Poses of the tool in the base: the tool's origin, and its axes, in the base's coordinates. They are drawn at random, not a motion.
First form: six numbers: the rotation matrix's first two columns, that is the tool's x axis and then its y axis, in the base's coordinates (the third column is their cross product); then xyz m.
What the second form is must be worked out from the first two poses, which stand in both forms.
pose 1, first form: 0.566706, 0.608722, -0.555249, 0.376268, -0.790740, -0.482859, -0.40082, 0.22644, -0.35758
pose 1, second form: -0.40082, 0.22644, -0.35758, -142.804, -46.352, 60.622
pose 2, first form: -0.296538, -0.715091, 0.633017, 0.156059, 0.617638, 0.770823, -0.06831, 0.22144, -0.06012
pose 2, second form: -0.06831, 0.22144, -0.06012, 26.800, -95.197, -52.648
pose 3, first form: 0.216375, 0.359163, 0.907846, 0.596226, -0.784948, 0.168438, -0.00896, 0.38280, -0.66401
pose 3, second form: -0.00896, 0.38280, -0.66401, -130.118, -52.116, -91.695
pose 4, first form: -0.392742, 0.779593, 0.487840, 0.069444, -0.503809, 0.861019, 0.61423, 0.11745, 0.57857
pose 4, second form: 0.61423, 0.11745, 0.57857, 76.771, 67.382, 111.494
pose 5, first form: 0.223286, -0.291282, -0.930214, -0.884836, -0.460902, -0.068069, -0.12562, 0.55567, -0.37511
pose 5, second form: -0.12562, 0.55567, -0.37511, -107.836, 62.023, 70.620
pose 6, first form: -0.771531, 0.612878, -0.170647, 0.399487, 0.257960, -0.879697, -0.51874, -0.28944, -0.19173
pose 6, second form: -0.51874, -0.28944, -0.19173, -54.413, -132.939, 87.426
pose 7, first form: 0.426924, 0.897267, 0.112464, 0.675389, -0.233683, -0.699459, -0.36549, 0.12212, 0.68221
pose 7, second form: -0.36549, 0.12212, 0.68221, -114.201, -75.896, 23.592
